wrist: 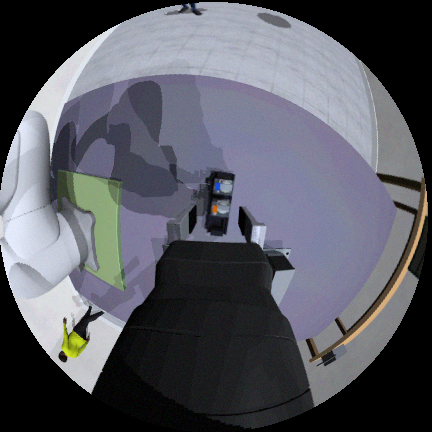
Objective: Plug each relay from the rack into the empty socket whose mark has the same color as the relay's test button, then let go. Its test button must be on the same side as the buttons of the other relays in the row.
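Frame: origin at the arm's base, x ahead, y left, z up, level; metres.
Seen in the pictures: gripper, fingertip midpoint: (pixel 217 214); arm's base, link origin: (pixel 77 232).
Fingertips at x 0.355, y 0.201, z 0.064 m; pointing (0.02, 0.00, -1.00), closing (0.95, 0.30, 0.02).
Note:
Offsets run from my fingertips to a thing's top centre. "pt": to the spot under its first point.
The black rack @[pt dz -0.078, dx +0.014, dy -0.038 m] (pixel 217 223) stands on the table in the wrist view, near the centre. It holds two relays with clear housings. The far relay @[dz -0.032, dx -0.002, dy +0.030 m] (pixel 226 186) has a blue test button on its left side. The nearer relay @[dz -0.032, dx +0.005, dy -0.001 m] (pixel 223 207) has an orange test button on its left side. My gripper (pixel 217 214) is open and empty. Its fingers appear left and right of the rack's near part, apart from both relays. The row's empty sockets and their colour marks do not show in this view.
A grey panel corner with a black piece @[pt dz -0.018, dx +0.155, dy -0.071 m] (pixel 284 274) shows right of the gripper body, which hides what lies behind it. A green board (pixel 107 220) lies at the left, beside the white arm (pixel 37 225). A wooden rail (pixel 400 280) curves at the far right.

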